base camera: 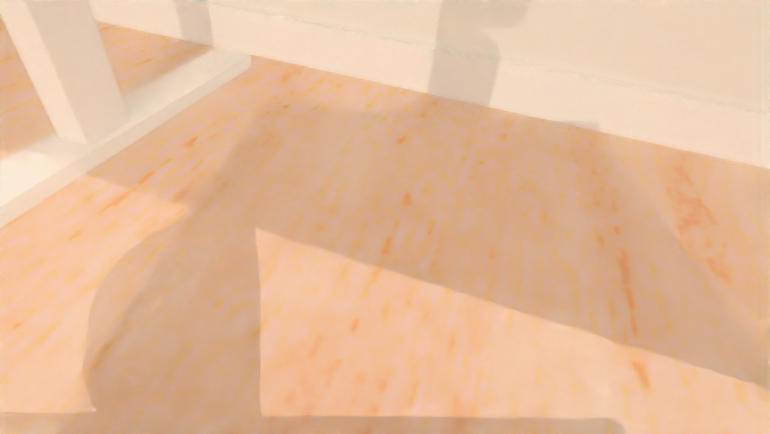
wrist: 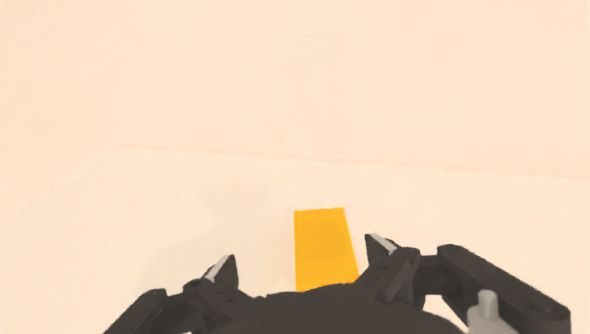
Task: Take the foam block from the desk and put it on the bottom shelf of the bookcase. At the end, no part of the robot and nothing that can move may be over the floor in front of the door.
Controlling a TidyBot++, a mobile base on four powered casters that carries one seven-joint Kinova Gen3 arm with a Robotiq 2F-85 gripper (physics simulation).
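Frame: origin at the arm's base, x ahead, y left, z up, level; millimetres.
Seen in the pictures: gripper, between the fingertips: [wrist: 301,258].
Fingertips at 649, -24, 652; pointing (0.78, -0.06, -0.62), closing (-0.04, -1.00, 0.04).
A point is followed by its place in that frame, as x, y, z.
The yellow-orange foam block [wrist: 322,245] {706, -52, 576} lies on the pale desk top [wrist: 150,200] {871, 201, 531} in the lower middle of the wrist view. Its near end is hidden behind the dark gripper body. My gripper [wrist: 301,258] {649, -24, 652} is open, with nothing held. In the wrist view the block shows between the two fingertips, closer to the right one than to the left one. How high the fingertips are above the desk is hard to tell. The bookcase and the door cannot be made out in these views.
A pale wall [wrist: 300,75] {963, -78, 675} rises behind the desk's far edge. In the base camera view a white post [base camera: 80,75] {668, 364, -304} stands on a white floor bar [base camera: 177,80] at the left. A pale baseboard [base camera: 345,53] {989, 32, -374} runs along the wall behind the wooden floor [base camera: 377,334] {365, -28, -419}, which carries broad shadows.
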